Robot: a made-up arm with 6 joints.
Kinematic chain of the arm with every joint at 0, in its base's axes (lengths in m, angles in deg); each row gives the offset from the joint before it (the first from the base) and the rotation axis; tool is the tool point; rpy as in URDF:
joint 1: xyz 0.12 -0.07 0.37 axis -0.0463 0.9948 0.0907
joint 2: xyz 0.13 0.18 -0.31 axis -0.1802 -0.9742 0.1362
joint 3: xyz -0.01 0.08 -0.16 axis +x
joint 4: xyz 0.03 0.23 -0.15 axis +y
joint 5: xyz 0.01 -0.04 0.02 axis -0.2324 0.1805 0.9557
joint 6: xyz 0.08 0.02 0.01 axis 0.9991 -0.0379 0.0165
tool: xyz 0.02 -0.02 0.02 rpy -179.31 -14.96 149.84
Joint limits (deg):
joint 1: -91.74..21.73
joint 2: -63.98..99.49
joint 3: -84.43..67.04
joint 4: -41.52..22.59
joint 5: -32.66..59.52
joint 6: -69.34..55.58
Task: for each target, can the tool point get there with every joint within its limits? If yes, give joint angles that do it. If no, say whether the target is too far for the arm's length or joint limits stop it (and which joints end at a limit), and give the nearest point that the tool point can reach.
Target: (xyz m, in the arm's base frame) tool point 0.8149 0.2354 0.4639
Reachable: yes | joints -43.91 74.65 -53.44 -36.07 31.86 -51.67
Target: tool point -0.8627 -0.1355 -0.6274
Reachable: no: too far | nearest point -0.2605 0.1225 -0.2530 | short by 0.755 m
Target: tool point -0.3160 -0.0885 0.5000
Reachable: no: joint limits stop it (at a limit: joint 1, joint 2, joint 3, joint 4, joint 5, joint 6) | nearest point -0.3303 0.2016 -0.0497 | short by 0.622 m
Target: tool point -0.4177 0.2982 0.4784
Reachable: no: joint limits stop it (at a limit: joint 1, joint 2, joint 4, joint 5, joint 6) | nearest point -0.3250 0.2740 -0.0514 | short by 0.538 m
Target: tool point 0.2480 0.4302 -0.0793
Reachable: yes | joints 4.80 -41.46 26.85 -27.70 21.96 10.45
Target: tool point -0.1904 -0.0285 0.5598
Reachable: no: joint limits stop it (at a limit: joint 1, joint 2, joint 3, joint 4, joint 6) | nearest point 0.2378 0.0153 0.8223 | short by 0.504 m
